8 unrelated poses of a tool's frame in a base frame.
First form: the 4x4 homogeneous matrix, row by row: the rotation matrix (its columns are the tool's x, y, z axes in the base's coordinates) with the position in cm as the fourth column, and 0 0 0 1 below. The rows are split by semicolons.
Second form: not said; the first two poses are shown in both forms.
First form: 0.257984 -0.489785 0.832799 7.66; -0.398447 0.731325 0.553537 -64.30; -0.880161 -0.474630 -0.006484 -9.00; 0 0 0 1
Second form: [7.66 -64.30 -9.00 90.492 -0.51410 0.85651 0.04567]
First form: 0.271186 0.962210 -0.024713 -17.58; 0.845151 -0.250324 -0.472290 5.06; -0.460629 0.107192 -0.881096 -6.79; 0 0 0 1
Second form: [-17.58 5.06 -6.79 158.453 0.78892 0.59347 -0.15937]
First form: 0.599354 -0.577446 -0.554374 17.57; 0.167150 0.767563 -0.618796 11.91; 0.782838 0.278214 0.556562 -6.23; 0 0 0 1
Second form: [17.57 11.91 -6.23 62.501 0.50563 -0.75377 0.41972]
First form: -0.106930 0.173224 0.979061 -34.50; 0.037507 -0.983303 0.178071 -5.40; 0.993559 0.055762 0.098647 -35.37; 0 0 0 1
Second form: [-34.50 -5.40 -35.37 174.742 -0.66736 -0.07911 -0.74052]
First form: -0.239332 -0.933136 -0.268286 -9.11; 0.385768 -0.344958 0.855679 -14.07; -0.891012 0.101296 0.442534 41.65; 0 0 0 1
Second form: [-9.11 -14.07 41.65 124.812 -0.45941 0.37923 0.80320]
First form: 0.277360 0.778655 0.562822 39.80; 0.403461 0.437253 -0.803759 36.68; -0.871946 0.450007 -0.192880 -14.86; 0 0 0 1
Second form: [39.80 36.68 -14.86 103.835 0.64561 0.73882 -0.19320]
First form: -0.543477 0.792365 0.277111 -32.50; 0.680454 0.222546 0.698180 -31.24; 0.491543 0.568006 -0.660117 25.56; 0 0 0 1
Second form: [-32.50 -31.24 25.56 172.106 -0.47391 -0.78066 -0.40742]
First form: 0.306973 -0.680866 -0.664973 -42.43; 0.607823 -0.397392 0.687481 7.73; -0.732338 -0.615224 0.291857 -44.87; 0 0 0 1
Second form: [-42.43 7.73 -44.87 113.533 -0.71044 0.03674 0.70280]
